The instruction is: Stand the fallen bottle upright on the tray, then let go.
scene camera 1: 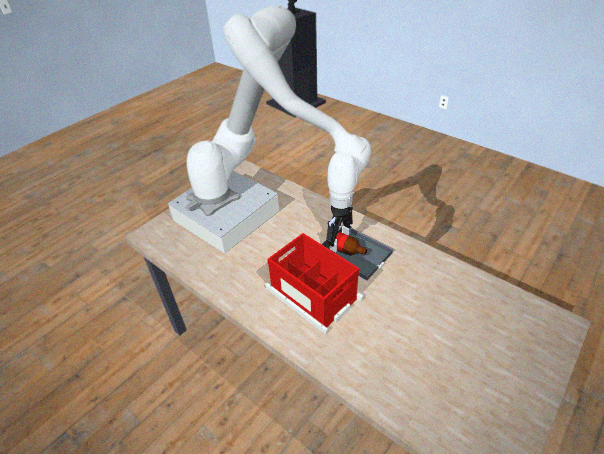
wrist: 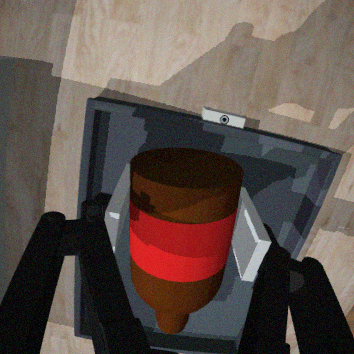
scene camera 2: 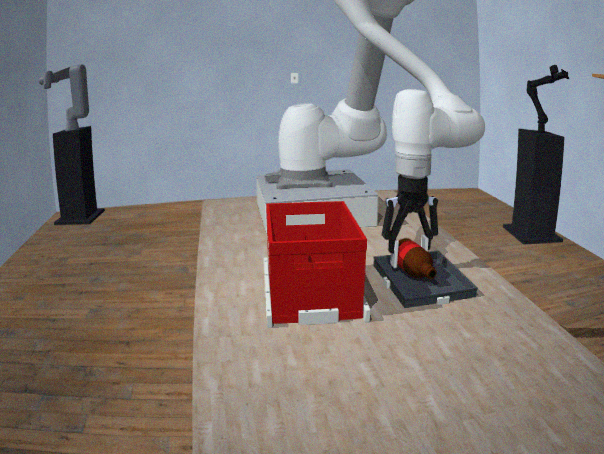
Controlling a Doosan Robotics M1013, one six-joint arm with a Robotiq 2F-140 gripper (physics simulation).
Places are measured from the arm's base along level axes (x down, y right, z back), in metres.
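Pixels of known places: gripper, fingertip midpoint: (scene camera 1: pixel 339 244); arm's base, link origin: (scene camera 1: pixel 213 198) (scene camera 2: pixel 303 181).
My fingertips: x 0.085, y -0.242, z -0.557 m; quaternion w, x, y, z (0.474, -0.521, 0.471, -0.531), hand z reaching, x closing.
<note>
Ahead of a thing's pixels: the offset from my fingertips to its top centre. Level surfaces: height alone.
The brown bottle with a red label @[dx -0.059, dy -0.011, dz -0.044 m] (scene camera 1: pixel 352 245) (scene camera 2: pixel 416 261) (wrist: pixel 181 245) lies on its side on the dark grey tray @[dx -0.005, dy -0.025, dz -0.066 m] (scene camera 1: pixel 369 272) (scene camera 2: pixel 445 294) (wrist: pixel 82 280). In scene camera 2 its neck points toward the viewer and a little to the right. My gripper (scene camera 2: pixel 411 248) (wrist: pixel 182 192) is shut on the bottle, with a light finger pad on each side of its body around the red label. The gripper (scene camera 1: pixel 336 239) also shows in scene camera 1, where its far finger is partly hidden. Whether the bottle touches the tray floor along its whole length is hard to tell.
A red crate with compartments @[dx -0.155, dy +0.253, dz -0.102 m] (scene camera 1: pixel 341 296) (scene camera 2: pixel 315 280) stands close beside the tray, its walls higher than the tray's, with white brackets around its base. The arm's pale base block (scene camera 1: pixel 200 227) (scene camera 2: pixel 367 210) stands behind on the wooden table @[dx +0.020 m] (scene camera 1: pixel 450 340) (scene camera 2: pixel 350 390).
</note>
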